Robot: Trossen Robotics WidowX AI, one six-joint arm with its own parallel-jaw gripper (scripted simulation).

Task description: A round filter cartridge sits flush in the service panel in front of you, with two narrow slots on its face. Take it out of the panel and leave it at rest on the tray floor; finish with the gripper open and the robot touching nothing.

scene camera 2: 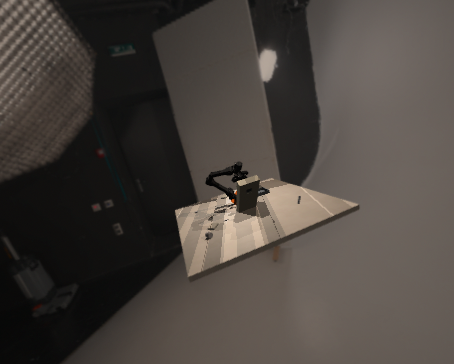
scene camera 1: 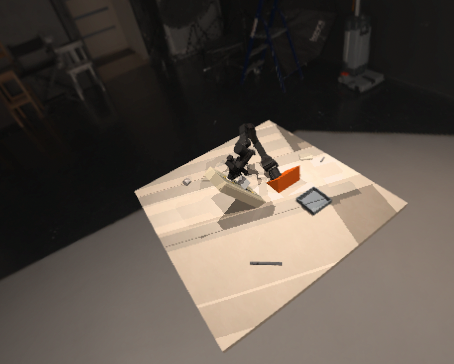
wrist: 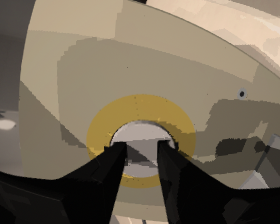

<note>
In view: the gripper (wrist: 142, 145), a round grey filter cartridge (wrist: 142, 137) and a beige service panel (scene camera 1: 218, 179).
The beige service panel also shows in the wrist view (wrist: 83, 77). Scene camera 2 does not show the round grey filter cartridge, which is hidden by the beige service panel.
</note>
